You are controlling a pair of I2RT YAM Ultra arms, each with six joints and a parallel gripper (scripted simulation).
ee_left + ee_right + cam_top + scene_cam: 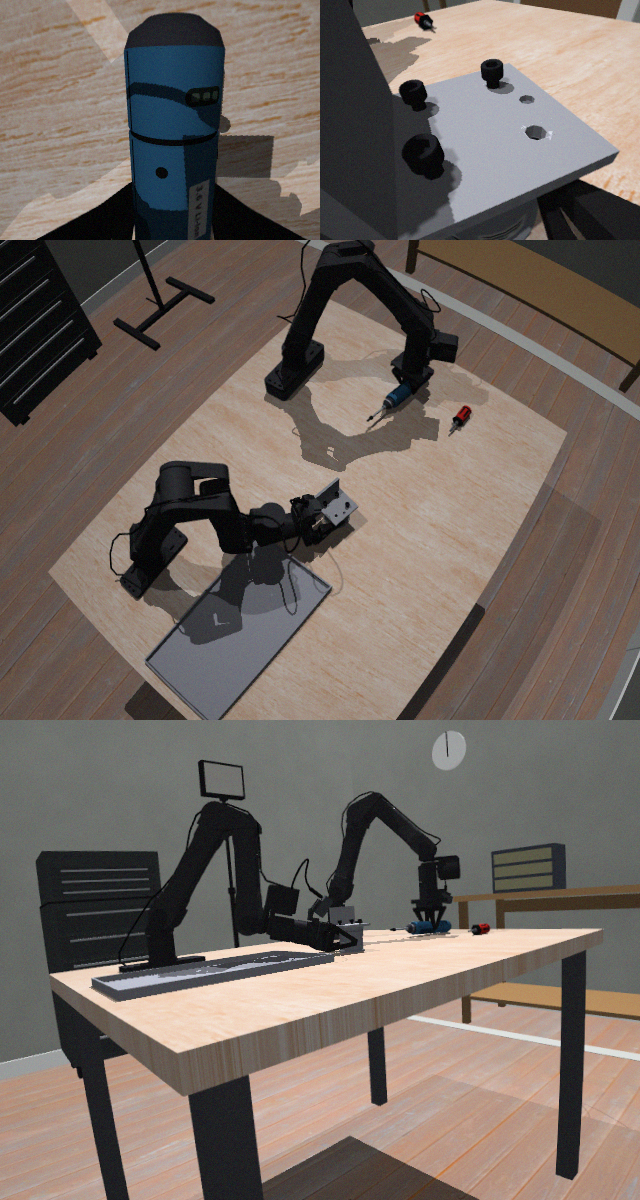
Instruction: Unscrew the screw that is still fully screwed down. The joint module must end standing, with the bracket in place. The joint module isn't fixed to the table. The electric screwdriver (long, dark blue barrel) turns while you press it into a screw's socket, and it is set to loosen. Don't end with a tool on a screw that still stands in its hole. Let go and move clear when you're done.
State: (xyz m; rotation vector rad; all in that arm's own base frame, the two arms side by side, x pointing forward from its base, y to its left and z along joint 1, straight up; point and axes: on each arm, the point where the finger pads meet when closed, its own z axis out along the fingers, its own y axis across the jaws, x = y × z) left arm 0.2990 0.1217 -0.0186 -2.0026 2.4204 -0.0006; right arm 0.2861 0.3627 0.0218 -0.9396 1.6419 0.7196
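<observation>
Right now the grey bracket is 50 mm above my right hand. Round my right hand: shallow grey tray (350 mm to the right, 50 mm behind, 20 mm below); small red-handled screwdriver (410 mm to the left, 150 mm ahead, 10 mm below).
</observation>
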